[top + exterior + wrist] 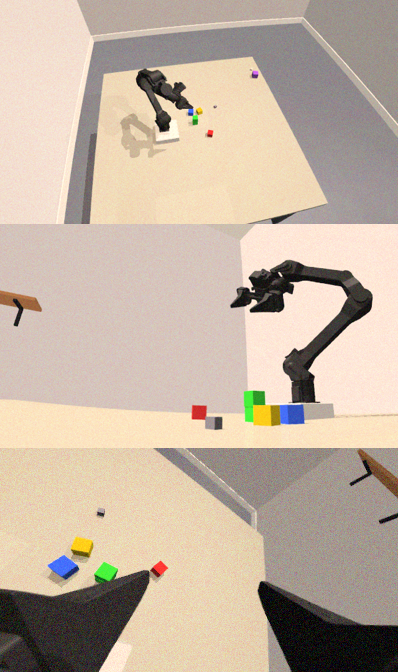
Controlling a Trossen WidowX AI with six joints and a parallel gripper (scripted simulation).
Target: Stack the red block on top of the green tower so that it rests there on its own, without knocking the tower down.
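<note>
Right now my gripper tip is 120 mm short of the red block, 10 mm to the left of it and 310 mm above it. The rest, counted from my gripper tip: blue block 30 mm ahead, 180 mm to the left, 310 mm below.
</note>
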